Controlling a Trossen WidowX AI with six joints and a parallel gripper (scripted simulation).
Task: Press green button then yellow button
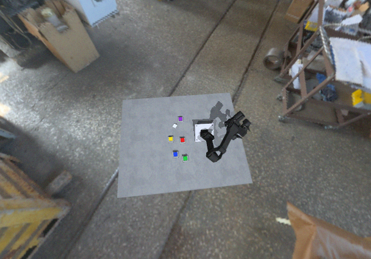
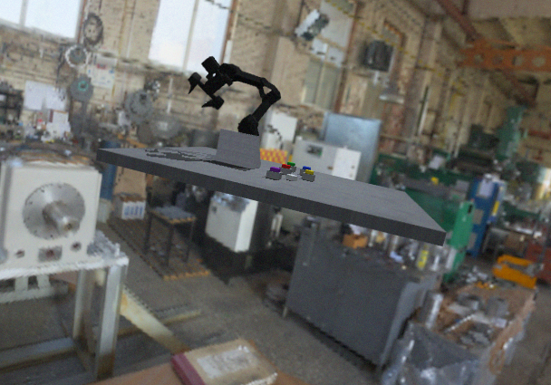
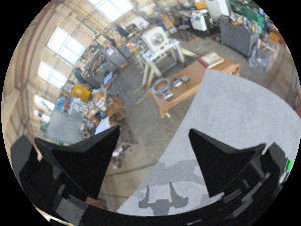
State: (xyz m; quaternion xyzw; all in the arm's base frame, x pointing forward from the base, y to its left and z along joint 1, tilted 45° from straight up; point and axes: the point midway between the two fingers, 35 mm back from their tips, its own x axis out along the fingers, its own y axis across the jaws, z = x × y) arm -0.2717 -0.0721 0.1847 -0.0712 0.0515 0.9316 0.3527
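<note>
My gripper tip is now 480 mm short of the green button, 200 mm above it and 110 mm to the right of it. Round my gripper tip: blue button: 560 mm ahead, 200 mm below, 70 mm to the left; purple button: 500 mm ahead, 260 mm to the right, 200 mm below; red button: 490 mm ahead, 200 mm below, 50 mm to the right.
</note>
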